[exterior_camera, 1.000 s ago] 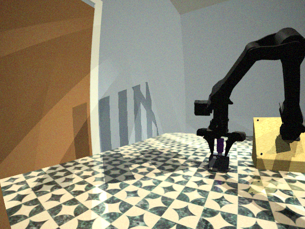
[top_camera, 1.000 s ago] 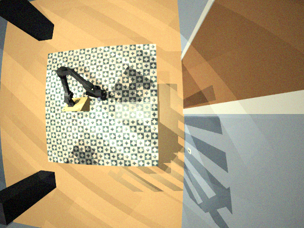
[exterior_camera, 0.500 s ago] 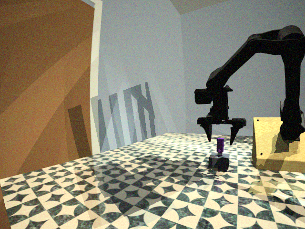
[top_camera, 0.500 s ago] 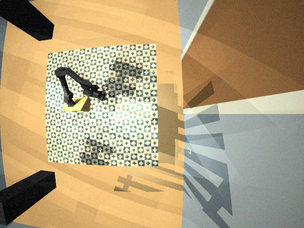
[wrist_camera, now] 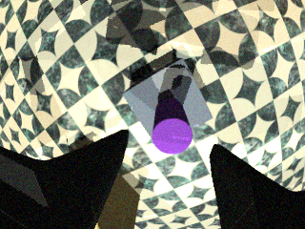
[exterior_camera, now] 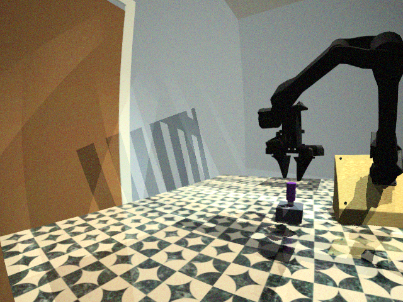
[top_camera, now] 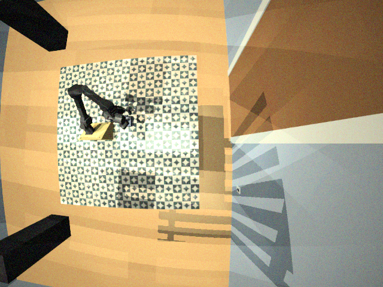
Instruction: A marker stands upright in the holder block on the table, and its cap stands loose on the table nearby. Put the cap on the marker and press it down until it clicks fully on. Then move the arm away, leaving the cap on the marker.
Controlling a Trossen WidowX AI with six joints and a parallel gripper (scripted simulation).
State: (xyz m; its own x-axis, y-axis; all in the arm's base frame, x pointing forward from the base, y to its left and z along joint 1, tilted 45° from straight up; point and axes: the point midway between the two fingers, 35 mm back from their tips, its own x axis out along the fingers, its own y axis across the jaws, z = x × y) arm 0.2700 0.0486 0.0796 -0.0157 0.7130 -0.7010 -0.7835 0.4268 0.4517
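My gripper tip is 40 mm above the purple cap. Also, from my gripper tip: grey holder block: 100 mm below.
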